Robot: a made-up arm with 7 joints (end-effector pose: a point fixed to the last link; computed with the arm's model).
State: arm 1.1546 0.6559 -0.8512 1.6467 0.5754 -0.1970 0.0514
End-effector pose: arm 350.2 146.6 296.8 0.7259 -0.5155 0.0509 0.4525
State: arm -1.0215 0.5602 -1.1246 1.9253 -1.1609 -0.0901 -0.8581
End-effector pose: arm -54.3 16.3 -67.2 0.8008 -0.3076 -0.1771 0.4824
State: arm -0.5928 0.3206 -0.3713 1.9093 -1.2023 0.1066 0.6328
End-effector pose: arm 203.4 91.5 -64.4 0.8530 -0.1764 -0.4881 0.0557
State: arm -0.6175 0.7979 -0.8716 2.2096 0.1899 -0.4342 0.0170
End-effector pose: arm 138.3 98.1 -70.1 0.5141 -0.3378 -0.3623 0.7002
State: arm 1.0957 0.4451 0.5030 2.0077 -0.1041 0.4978 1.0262
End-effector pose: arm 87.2 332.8 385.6 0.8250 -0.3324 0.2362 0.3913
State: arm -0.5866 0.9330 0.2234 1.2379 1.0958 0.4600 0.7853
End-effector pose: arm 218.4 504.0 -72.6 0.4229 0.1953 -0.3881 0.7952
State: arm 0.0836 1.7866 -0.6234 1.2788 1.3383 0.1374 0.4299
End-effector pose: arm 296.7 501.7 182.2 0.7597 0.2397 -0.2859 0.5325
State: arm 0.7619 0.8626 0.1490 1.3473 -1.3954 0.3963 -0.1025
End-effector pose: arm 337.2 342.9 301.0 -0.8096 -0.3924 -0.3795 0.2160
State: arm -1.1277 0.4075 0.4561 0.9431 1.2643 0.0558 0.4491
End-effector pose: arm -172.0 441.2 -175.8 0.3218 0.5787 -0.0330 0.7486
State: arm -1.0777 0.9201 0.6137 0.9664 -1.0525 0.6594 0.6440
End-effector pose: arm 112.4 508.1 -122.3 -0.4819 -0.6401 0.5484 0.2394
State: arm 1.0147 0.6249 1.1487 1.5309 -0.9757 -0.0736 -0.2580
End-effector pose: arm 81.8 476.5 301.8 0.5115 0.3983 0.7475 0.1448
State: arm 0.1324 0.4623 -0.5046 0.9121 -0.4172 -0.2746 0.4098
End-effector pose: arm 342.5 250.8 -148.4 0.8326 -0.1334 -0.4711 0.2590
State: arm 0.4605 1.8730 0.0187 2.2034 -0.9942 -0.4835 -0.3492
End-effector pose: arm 213.2 163.2 334.8 -0.6216 0.4288 -0.2366 0.6114
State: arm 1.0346 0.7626 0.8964 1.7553 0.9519 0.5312 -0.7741
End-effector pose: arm 37.1 452.4 352.6 0.1934 -0.0500 0.6255 0.7542
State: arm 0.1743 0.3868 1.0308 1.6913 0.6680 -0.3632 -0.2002
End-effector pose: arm 190.4 475.0 112.2 0.4284 -0.0175 0.6951 0.5771
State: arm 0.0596 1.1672 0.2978 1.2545 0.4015 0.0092 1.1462
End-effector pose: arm 311.0 497.3 217.4 0.8354 -0.0977 -0.3357 0.4241
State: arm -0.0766 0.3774 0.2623 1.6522 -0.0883 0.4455 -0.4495
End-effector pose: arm 316.8 308.0 47.4 0.7986 0.3617 0.1627 0.4526
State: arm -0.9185 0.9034 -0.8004 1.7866 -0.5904 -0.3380 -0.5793
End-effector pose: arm 17.7 155.5 -161.9 0.7961 -0.2540 -0.3781 0.3985
